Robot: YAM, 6 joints.
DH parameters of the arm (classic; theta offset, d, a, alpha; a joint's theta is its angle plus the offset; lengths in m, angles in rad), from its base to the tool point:
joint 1: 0 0.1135 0.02 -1.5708
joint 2: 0 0 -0.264 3.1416
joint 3: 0.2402 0 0.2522 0
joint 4: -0.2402 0 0.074 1.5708
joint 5: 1.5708 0 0 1.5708
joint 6: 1.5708 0.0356 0 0
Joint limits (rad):
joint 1: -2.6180..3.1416
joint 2: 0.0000..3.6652
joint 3: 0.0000..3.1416
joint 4: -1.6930..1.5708
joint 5: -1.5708..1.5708
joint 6: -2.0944..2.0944
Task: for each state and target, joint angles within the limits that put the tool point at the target. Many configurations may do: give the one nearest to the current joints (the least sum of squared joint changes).
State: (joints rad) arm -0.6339 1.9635 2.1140 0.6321 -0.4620 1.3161
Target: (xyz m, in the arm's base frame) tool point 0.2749 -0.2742 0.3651
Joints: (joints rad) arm -0.8302 1.6197 1.2802 0.4631 -0.5259 1.3161
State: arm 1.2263 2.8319 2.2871 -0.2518 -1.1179 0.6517
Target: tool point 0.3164 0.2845 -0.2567
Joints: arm 0.6604 3.4011 2.1705 -0.2213 -1.0339 0.6517
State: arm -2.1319 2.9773 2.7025 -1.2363 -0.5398 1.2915
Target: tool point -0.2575 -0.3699 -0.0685
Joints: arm -2.2181 3.0790 2.3792 -1.4701 -0.5193 1.2915
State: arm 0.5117 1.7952 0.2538 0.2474 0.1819 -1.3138
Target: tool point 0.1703 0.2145 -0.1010
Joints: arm 0.9142 2.5604 0.8033 0.3667 0.1113 -1.3138
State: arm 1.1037 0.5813 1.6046 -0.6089 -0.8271 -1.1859
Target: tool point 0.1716 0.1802 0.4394
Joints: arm 0.7125 1.2111 1.4301 -0.5550 -0.7472 -1.1859
